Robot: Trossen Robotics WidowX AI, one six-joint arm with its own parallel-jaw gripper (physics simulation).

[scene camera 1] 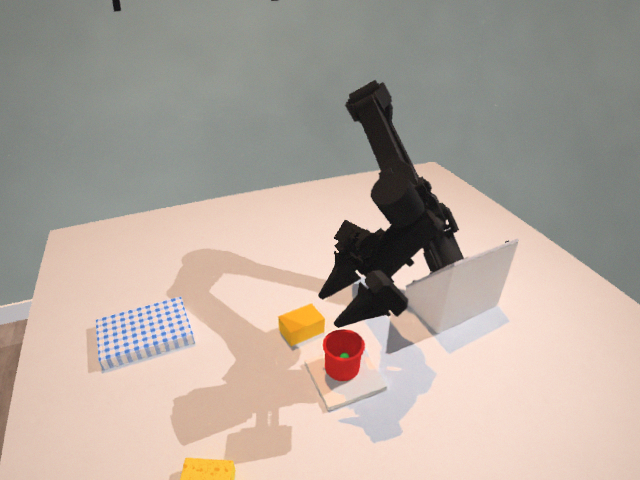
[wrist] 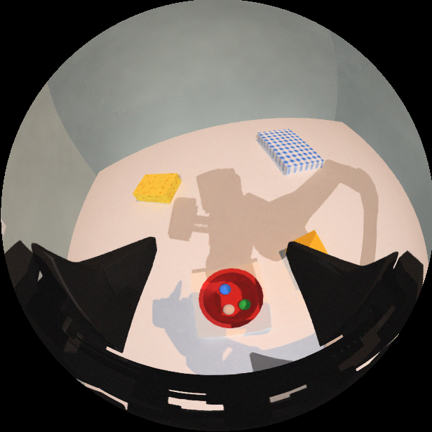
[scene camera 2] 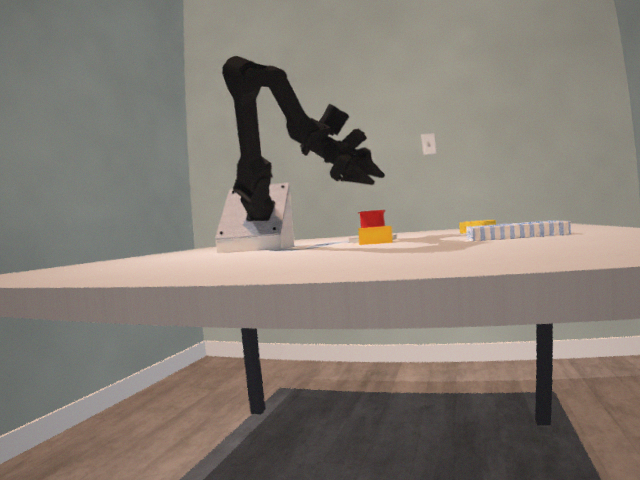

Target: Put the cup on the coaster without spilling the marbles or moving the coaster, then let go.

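A red cup stands upright on the square pale coaster. In the wrist view a blue marble, a green marble and a pale marble lie inside it at the bottom. In scene camera 2 the cup's lower part and much of the coaster are hidden behind an orange block. My gripper is open and empty, above the cup and apart from it.
The orange block lies close to the coaster. A blue-and-white checkered block and a yellow sponge lie farther off. A pale upright panel stands by the arm's base.
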